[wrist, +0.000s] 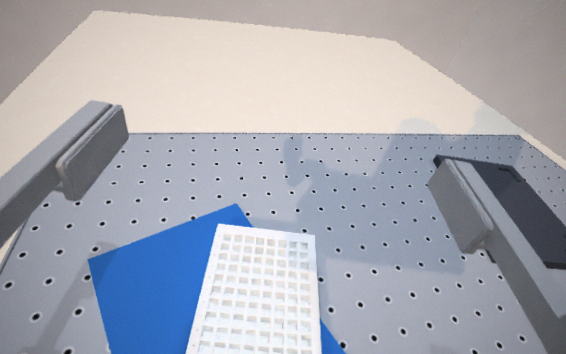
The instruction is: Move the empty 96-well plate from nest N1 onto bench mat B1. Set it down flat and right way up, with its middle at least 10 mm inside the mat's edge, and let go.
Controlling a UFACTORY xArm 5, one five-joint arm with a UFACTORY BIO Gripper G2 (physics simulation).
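Frame: origin at the arm's base, x ahead, y left, z up, level; centimetres.
Seen in the pictures: end effector, tool point: (287, 177).
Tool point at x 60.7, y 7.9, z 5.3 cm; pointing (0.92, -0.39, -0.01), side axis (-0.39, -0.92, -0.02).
Note:
A point is followed by its place in that frame.
The white 96-well plate (264, 292) {x 61.3, y 7.4, z -6.6 cm} lies on the blue bench mat (145, 285) {x 64.7, y 15.3, z -7.7 cm}, wells facing up, and looks flat. It is turned at an angle to the mat, and its far right corner reaches past the mat's right edge in the wrist view. The plate's near end is cut off by the bottom of the view. My gripper (277, 176) {x 60.7, y 8.0, z 5.3 cm} is wide open, with one finger at the left and one at the right, both well apart from the plate. Nothing is between the fingers. Nest N1 cannot be made out for certain.
The mat rests on a grey perforated board (165, 192) {x 74.1, y 13.2, z -7.9 cm}. A dark flat block (530, 212) {x 61.0, y -25.3, z -6.7 cm} lies at the right, partly behind the right finger. A pale surface (250, 80) {x 101.2, y -3.4, z -9.2 cm} extends beyond the board's far edge. Shadows fall across the board right of the plate.

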